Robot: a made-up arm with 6 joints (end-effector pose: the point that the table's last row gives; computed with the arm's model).
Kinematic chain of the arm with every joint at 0, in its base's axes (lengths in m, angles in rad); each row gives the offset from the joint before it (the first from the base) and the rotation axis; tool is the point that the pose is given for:
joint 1: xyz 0 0 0.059 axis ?
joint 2: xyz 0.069 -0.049 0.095 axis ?
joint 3: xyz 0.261 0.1 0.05 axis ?
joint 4: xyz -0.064 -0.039 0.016 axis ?
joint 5: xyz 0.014 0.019 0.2 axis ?
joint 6: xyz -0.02 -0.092 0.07 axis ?
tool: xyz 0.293 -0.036 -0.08
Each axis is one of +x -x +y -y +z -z.
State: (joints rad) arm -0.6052 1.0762 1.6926 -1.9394 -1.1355 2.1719
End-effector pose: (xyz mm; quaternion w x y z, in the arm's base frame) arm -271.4 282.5 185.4 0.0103 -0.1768 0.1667 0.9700
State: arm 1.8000 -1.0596 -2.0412 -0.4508 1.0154 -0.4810
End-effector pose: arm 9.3 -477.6 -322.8 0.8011 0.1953 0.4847 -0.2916
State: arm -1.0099 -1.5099 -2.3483 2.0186 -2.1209 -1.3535
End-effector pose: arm 55.2 135.1 350.5 0.5501 0.6441 0.3037 0.4361
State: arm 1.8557 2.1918 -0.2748 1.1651 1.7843 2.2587
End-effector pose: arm 109.3 -401.6 -141.8 0.5802 -0.0498 0.3053 -0.7534
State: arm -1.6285 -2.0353 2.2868 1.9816 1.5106 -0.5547
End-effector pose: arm -60.9 -111.1 386.1 0.2668 -0.8649 0.1374 -0.4024
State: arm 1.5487 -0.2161 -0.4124 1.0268 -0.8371 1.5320
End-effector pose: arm -10.8 -227.0 -238.6 0.4287 0.1656 0.3237 -0.8271
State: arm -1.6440 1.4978 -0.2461 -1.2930 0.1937 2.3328
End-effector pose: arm -397.0 298.2 387.9 0.4018 -0.2325 -0.6951 -0.5490
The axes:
joint 1: +y
joint 2: +z
joint 3: -x
joint 4: -y
joint 5: -x
joint 6: -z

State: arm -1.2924 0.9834 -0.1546 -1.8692 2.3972 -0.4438
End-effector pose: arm 195.4 278.6 152.0 0.1966 0.9136 -0.2518 -0.2514
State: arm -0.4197 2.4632 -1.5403 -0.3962 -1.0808 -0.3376
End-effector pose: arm -379.1 251.5 23.6 0.1905 0.2336 0.9011 0.3117
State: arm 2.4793 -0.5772 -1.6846 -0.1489 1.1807 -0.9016
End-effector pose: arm -244.3 -253.2 -323.2 0.4573 0.2782 0.8380 -0.1059
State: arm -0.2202 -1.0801 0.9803 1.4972 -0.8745 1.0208
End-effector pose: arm 168.2 -270.8 524.5 0.7864 -0.0105 -0.4964 -0.3674
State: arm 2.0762 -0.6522 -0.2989 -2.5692 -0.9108 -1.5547
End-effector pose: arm -352.2 -33.1 -354.5 0.0614 -0.3147 -0.4251 0.8464
